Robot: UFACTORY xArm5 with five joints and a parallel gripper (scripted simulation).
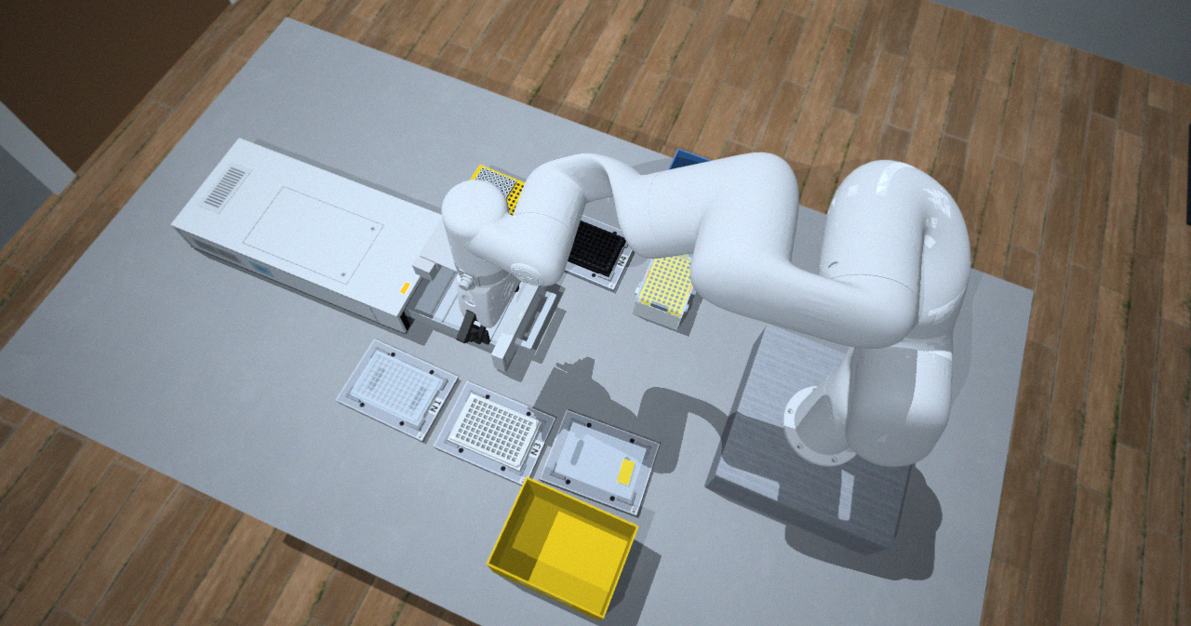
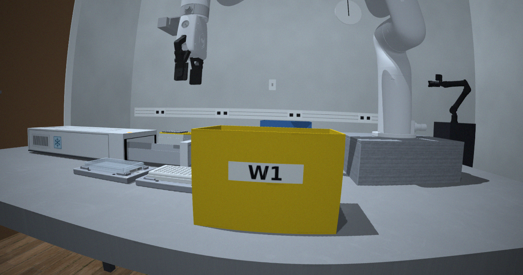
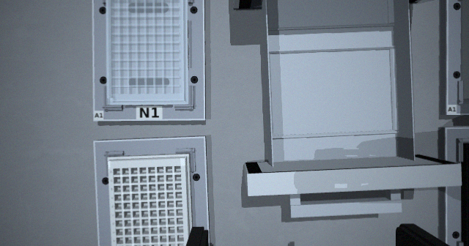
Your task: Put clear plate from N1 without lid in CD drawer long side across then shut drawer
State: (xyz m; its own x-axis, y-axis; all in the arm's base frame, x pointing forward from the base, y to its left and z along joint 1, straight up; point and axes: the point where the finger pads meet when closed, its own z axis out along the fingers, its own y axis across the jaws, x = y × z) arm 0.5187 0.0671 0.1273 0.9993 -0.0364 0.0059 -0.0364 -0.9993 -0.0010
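Right now the clear plate is 140 mm ahead of my hand, 110 mm to the left of it and 200 mm below it. From my hand the other things lie so: drawer: 120 mm ahead, 80 mm to the right, 180 mm below; white well plate: 40 mm behind, 120 mm to the left, 200 mm below; nest N1: 140 mm ahead, 110 mm to the left, 210 mm below.
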